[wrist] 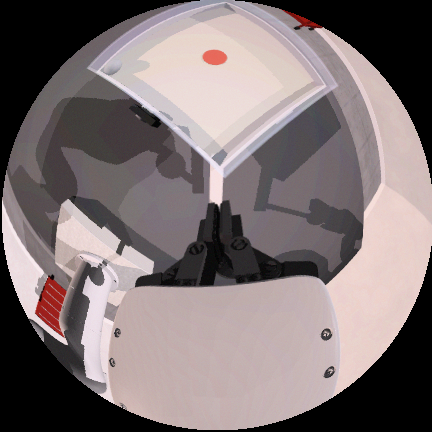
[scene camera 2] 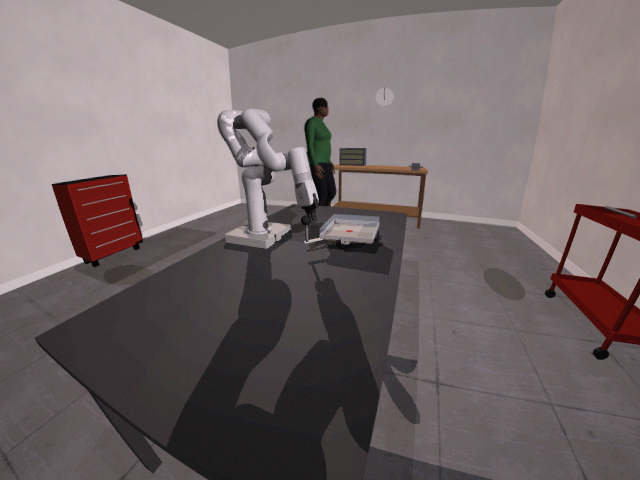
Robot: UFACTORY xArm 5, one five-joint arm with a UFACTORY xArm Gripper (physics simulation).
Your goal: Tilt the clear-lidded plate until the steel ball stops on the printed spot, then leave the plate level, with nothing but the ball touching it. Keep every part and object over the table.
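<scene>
The clear-lidded plate stands on the table; it looks near level, but a slight tilt cannot be told. The red printed spot is near its middle. The steel ball lies in the plate's left corner in the wrist view, away from the spot. A pale arm runs out from the plate's near corner in the wrist view. It bears an upright post with a black knob. My gripper is shut and empty, close beside the knob; contact is unclear. The knob does not show in the wrist view.
The robot's pale base stands on the dark table, left of the plate in the scene view. The table's right edge runs close past the plate. A person in green stands behind the table, near a wooden workbench.
</scene>
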